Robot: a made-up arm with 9 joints. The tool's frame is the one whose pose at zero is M. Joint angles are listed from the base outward.
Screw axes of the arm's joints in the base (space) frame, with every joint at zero. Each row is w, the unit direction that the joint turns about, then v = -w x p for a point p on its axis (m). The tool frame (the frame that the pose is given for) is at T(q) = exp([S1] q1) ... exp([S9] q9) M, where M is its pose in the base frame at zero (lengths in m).
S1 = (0, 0, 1, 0, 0, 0)
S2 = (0, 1, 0, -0.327, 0, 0.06)
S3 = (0, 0, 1, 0.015, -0.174, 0)
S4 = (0, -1, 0, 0.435, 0, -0.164)
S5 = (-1, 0, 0, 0, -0.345, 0.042)
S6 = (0, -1, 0, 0.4, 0, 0.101)
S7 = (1, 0, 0, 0, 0.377, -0.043)
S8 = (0, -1, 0, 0.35, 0, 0.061)
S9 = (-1, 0, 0, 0, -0.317, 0.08)
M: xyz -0.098 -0.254 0.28 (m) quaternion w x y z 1 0 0 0
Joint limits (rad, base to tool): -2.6..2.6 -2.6..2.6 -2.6..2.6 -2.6..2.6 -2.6..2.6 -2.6..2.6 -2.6..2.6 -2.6..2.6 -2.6..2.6
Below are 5 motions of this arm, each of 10 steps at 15 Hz.
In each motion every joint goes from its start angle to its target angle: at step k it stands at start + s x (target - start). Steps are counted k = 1, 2, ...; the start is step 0. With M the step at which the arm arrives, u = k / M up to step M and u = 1 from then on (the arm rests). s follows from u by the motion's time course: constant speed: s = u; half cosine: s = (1 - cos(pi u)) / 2; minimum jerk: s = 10 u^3 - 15 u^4 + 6 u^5.
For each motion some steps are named. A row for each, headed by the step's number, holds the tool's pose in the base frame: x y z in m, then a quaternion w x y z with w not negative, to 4 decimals.
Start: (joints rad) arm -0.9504 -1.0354 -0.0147 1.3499 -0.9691 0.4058 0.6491 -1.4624 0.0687
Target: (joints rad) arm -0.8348 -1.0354 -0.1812 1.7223 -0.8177 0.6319 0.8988 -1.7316 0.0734
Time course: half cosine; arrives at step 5
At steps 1, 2, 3, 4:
1: 0.2414 -0.3195 0.6179 0.7407 -0.4604 -0.3480 0.3438
2: 0.2179 -0.2945 0.6582 0.7004 -0.5223 -0.3578 0.3296
3: 0.1808 -0.2606 0.6988 0.6472 -0.5975 -0.3660 0.3003
4: 0.1461 -0.2313 0.7230 0.6018 -0.6559 -0.3694 0.2669

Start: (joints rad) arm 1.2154 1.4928 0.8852 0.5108 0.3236 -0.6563 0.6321 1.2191 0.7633
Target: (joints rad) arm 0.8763 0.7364 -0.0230 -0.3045 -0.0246 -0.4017 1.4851 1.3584 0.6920
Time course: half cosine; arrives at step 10
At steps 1, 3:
1: 0.3344 -0.2182 0.3580 0.7889 -0.1617 0.1938 0.5603
3: 0.2911 -0.2445 0.4301 0.8410 -0.2082 0.1895 0.4620

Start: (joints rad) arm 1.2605 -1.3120 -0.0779 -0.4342 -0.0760 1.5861 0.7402 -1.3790 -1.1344
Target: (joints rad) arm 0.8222 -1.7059 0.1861 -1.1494 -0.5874 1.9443 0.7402 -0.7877 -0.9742
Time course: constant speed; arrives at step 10
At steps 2, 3, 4, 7, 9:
2: -0.0343 0.1690 0.1669 0.2091 0.4774 -0.0342 0.8527
3: -0.0402 0.1667 0.1889 0.1913 0.4921 -0.0610 0.8471
4: -0.0452 0.1631 0.2117 0.1756 0.5068 -0.0890 0.8393
7: -0.0528 0.1453 0.2829 0.1412 0.5489 -0.1829 0.8033
9: -0.0508 0.1270 0.3319 0.1279 0.5716 -0.2555 0.7692

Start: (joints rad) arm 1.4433 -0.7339 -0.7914 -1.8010 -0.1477 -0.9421 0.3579 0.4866 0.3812
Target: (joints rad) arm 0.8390 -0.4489 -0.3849 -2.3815 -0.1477 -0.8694 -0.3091 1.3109 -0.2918
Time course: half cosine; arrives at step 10
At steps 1, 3, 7, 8, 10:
1: 0.0731 -0.3530 0.6418 0.5362 -0.1567 0.7467 0.3610
3: 0.0696 -0.3367 0.6771 0.5799 -0.1405 0.7339 0.3246
7: 0.0563 -0.2650 0.7006 0.6562 0.0049 0.7197 0.2268
8: 0.0518 -0.2481 0.6915 0.6590 0.0479 0.7215 0.2070
10: 0.0466 -0.2322 0.6813 0.6582 0.0886 0.7235 0.1882

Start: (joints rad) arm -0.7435 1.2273 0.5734 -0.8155 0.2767 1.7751 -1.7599 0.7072 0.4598
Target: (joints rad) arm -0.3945 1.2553 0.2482 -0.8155 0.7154 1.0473 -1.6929 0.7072 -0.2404
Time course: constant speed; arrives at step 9
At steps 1, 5, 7, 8, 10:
1: 0.1667 -0.3424 0.7508 0.6987 -0.6524 -0.2645 0.1274
5: 0.4023 -0.3032 0.7092 0.7531 -0.4570 -0.2442 0.4054
7: 0.5040 -0.2335 0.6533 0.7412 -0.3588 -0.1892 0.5348
8: 0.5440 -0.1900 0.6173 0.7259 -0.3120 -0.1513 0.5940
10: 0.5750 -0.1432 0.5769 0.7045 -0.2677 -0.1070 0.6485

